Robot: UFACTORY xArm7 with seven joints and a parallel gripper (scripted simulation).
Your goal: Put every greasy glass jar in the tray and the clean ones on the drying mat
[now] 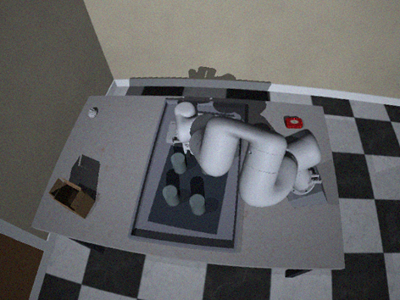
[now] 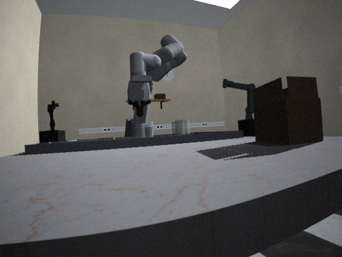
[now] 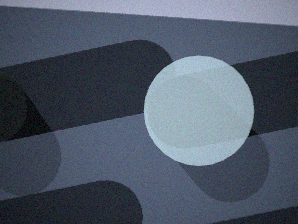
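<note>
Now: the dark drying mat 140 mm below my hand, 100 mm to the left of it and 20 mm behind it. Also, from my hand: light grey tray 220 mm to the right, 130 mm below, 30 mm ahead; red object 430 mm to the right, 420 mm behind, 120 mm below; cardboard box 480 mm ahead, 370 mm to the left, 80 mm below.
</note>
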